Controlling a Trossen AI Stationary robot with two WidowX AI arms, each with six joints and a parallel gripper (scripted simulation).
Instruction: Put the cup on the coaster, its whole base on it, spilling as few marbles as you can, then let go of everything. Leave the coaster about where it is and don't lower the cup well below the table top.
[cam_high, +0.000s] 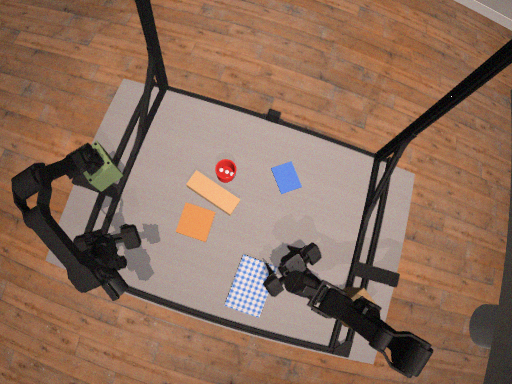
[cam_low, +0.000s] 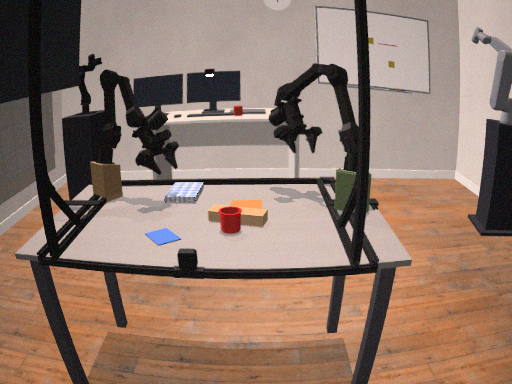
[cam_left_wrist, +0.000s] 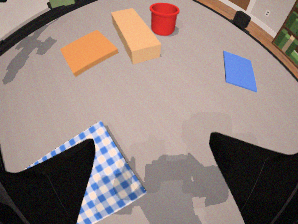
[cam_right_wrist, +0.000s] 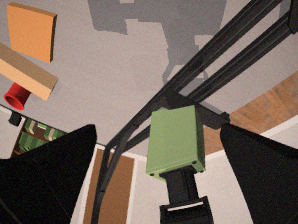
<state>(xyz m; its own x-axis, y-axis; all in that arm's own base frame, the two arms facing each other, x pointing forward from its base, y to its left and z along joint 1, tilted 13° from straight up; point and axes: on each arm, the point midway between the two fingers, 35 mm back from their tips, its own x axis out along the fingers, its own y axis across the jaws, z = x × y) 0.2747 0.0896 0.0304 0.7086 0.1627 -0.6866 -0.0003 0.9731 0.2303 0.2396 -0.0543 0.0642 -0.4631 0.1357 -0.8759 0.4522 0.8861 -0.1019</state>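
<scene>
Right now my right hand is 370 mm past the red cup, 180 mm to the right of it and 160 mm above it. Round my right hand: orange square slab (190 mm below, 170 mm to the left, 170 mm behind); then tan block (280 mm behind, 180 mm below, 170 mm to the left); then blue square coaster (460 mm behind, 370 mm to the left, 190 mm below).
</scene>
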